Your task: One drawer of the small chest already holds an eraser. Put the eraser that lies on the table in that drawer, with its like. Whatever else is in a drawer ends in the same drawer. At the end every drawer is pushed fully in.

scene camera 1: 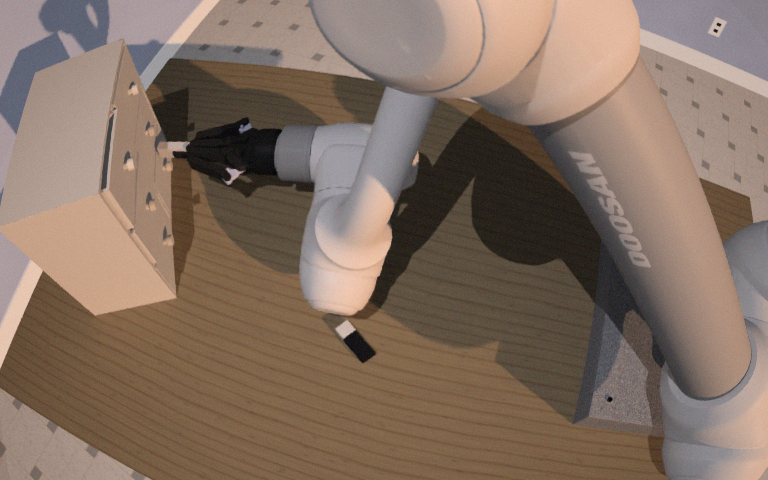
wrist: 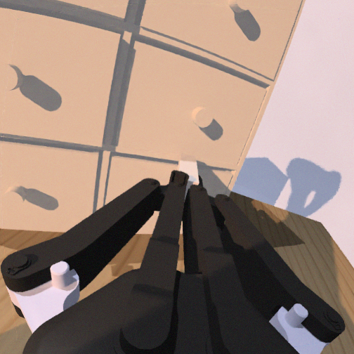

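Note:
The eraser [scene camera 1: 359,345], black with a white end, lies on the wooden table [scene camera 1: 254,396], below the arm's elbow in the scene view. The small beige chest [scene camera 1: 62,141] [wrist: 165,75] stands at the left, with several round-knobbed drawers. My gripper [scene camera 1: 171,147] [wrist: 184,166] is shut with nothing between its fingers. Its pale fingertips are together at the front of the lower right drawer [wrist: 132,167] in the wrist view; that drawer's knob is hidden. The drawer insides and the other eraser are hidden.
A dark slot [scene camera 1: 108,150] runs along the chest's upper front edge. Knobs [scene camera 1: 128,161] [wrist: 202,117] stick out from the drawer fronts. The grey robot base plate [scene camera 1: 617,367] is at the right. A wall stands behind the chest.

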